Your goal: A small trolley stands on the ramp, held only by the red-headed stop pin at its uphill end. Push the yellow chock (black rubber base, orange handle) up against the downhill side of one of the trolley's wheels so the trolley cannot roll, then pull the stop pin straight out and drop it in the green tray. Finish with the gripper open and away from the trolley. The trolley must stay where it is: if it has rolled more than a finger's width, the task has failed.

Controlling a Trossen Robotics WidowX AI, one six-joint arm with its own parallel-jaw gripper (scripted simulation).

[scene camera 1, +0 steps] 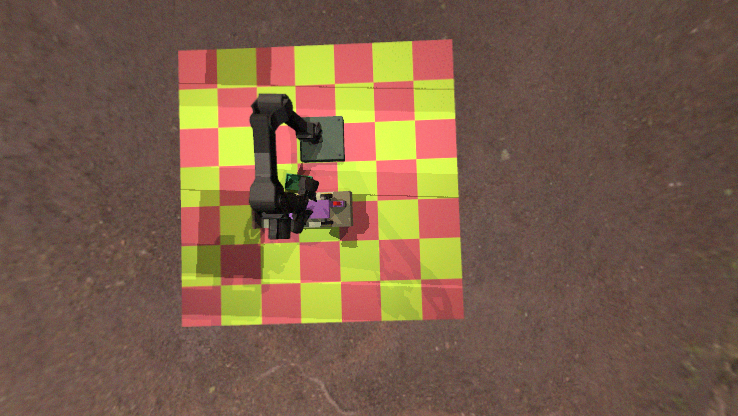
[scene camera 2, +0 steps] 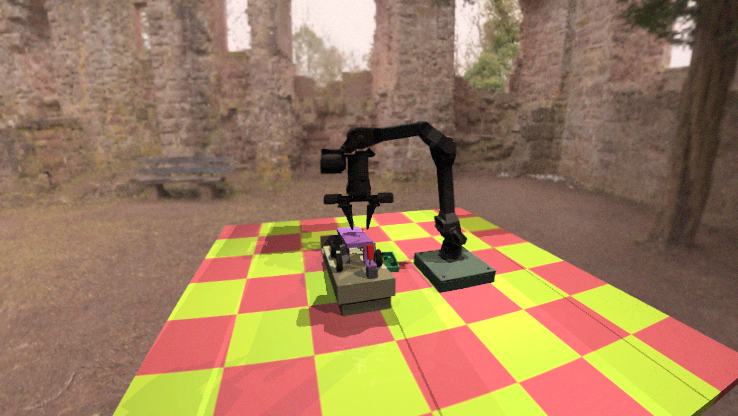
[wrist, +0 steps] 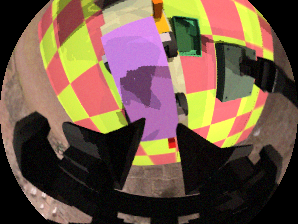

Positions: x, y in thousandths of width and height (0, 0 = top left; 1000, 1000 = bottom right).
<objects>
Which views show my gripper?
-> Scene camera 1, scene camera 2 and the wrist view: all of them.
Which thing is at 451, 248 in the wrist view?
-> A trolley.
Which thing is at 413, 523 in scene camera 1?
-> My gripper.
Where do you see a trolley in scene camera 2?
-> At 483, 573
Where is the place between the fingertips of my gripper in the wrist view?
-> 542, 556
</objects>
